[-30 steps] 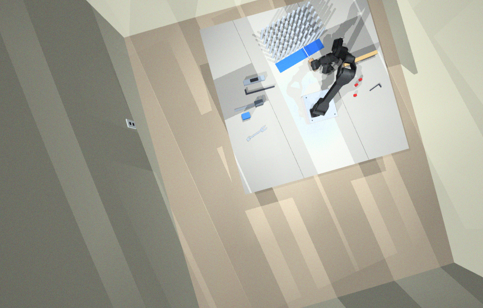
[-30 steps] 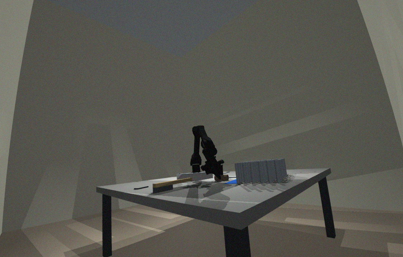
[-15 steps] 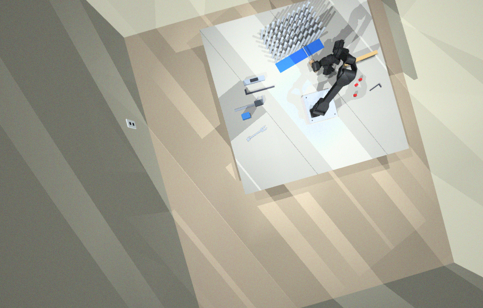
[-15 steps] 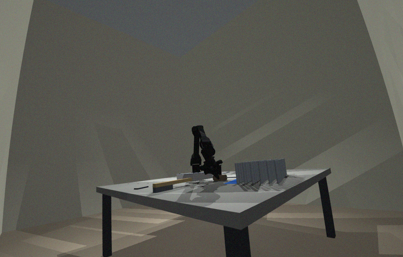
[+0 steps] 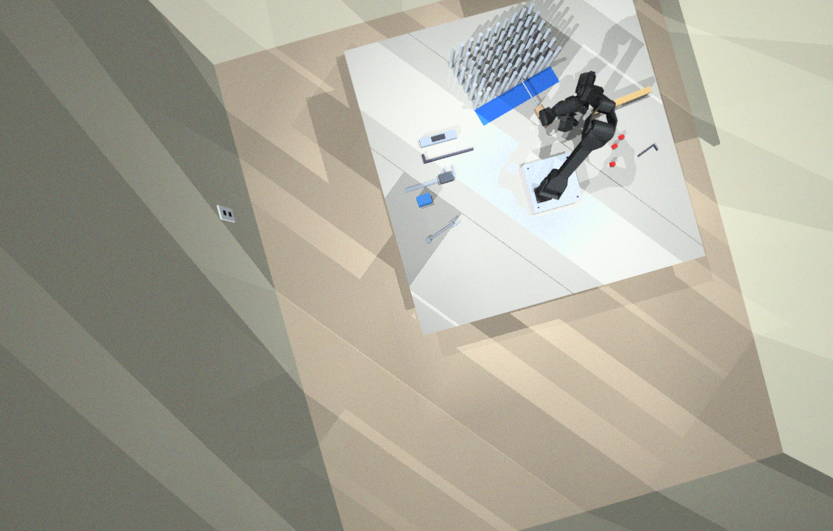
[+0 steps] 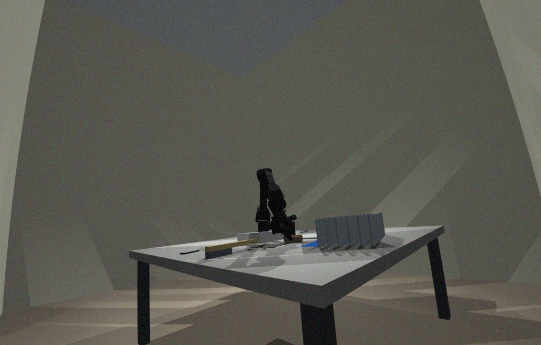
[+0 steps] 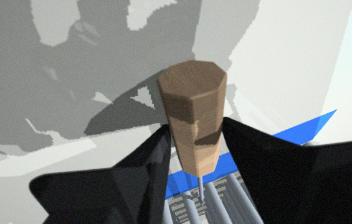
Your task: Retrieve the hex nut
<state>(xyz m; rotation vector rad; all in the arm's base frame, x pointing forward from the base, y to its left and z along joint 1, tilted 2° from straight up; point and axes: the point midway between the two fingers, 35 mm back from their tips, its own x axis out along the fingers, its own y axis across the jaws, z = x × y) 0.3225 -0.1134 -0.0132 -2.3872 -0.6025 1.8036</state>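
Right now the wooden-handled pick is 100 mm ahead of my gripper tip and 30 mm to the left of it. The rest, counted from my gripper tip: grey bar (460 mm to the left, 20 mm ahead); blue taped strip (120 mm ahead, 80 mm to the left, 20 mm below); blue block (590 mm to the left, 220 mm behind).
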